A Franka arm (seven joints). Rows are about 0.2 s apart.
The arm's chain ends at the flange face. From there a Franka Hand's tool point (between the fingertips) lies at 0.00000 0.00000 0.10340 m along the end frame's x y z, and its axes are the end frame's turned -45 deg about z.
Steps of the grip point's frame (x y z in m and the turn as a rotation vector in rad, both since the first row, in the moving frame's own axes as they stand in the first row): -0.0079, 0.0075, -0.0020, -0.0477, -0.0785, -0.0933; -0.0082, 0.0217, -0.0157, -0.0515, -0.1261, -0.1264; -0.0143, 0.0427, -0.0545, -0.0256, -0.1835, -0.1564; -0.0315, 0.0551, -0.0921, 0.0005, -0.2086, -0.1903
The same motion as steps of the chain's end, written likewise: 0.0015, 0.0016, -0.0016, -0.0892, -0.0218, -0.0933; 0.0142, 0.0079, -0.0147, -0.1256, -0.0528, -0.1264; 0.0303, 0.0243, -0.0527, -0.1479, -0.1117, -0.1564; 0.0303, 0.0448, -0.0899, -0.1471, -0.1479, -0.1903
